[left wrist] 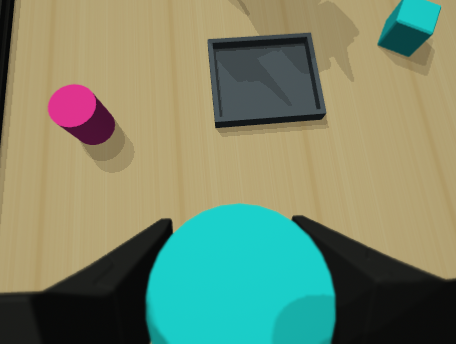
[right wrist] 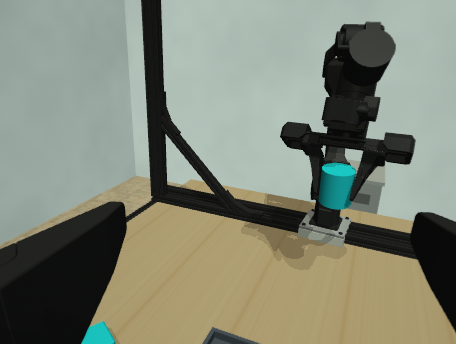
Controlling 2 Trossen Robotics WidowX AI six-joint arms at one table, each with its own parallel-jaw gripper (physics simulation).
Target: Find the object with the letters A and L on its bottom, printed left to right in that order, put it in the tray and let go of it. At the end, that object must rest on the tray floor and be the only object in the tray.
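Seen in the pictures: left gripper, between the fingertips: (left wrist: 232, 227) (right wrist: 332, 197); right gripper, between the fingertips: (right wrist: 268, 220); left arm's base, origin of its link: (right wrist: 325, 221).
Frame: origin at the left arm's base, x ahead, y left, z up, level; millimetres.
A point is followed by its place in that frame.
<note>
My left gripper (left wrist: 232, 227) @(x 262, y 47, z 175 mm) (right wrist: 332, 197) @(x 262, y 47, z 175 mm) is shut on a cyan cylinder (left wrist: 240, 270) @(x 249, y 47, z 212 mm) (right wrist: 338, 187) @(x 265, y 53, z 193 mm). It holds the cylinder upright, above the table in the right wrist view. The cylinder's plain top shows in the left wrist view; its bottom is hidden, so no letters can be read. The dark grey tray (left wrist: 270, 121) @(x 395, y -11, z -20 mm) (right wrist: 214, 330) @(x 405, y -70, z -10 mm) lies beyond the held cylinder in the left wrist view, with shadows on its floor and no object in it. Part of it shows at the bottom edge of the right wrist view. My right gripper (right wrist: 268, 220) @(x 664, y 89, z 333 mm) is open, with nothing between its fingers.
A magenta cylinder (left wrist: 80, 112) @(x 386, y 191, z 26 mm) stands left of the tray in the left wrist view. A cyan block (left wrist: 409, 34) @(x 496, y -182, z 6 mm) (right wrist: 100, 334) @(x 508, y -185, z 18 mm) stands to the tray's right in that view. A black frame post (right wrist: 154, 100) @(x 65, y -434, z 247 mm) and a rail (right wrist: 380, 238) @(x 8, y 121, z -7 mm) border the table in the right wrist view.
</note>
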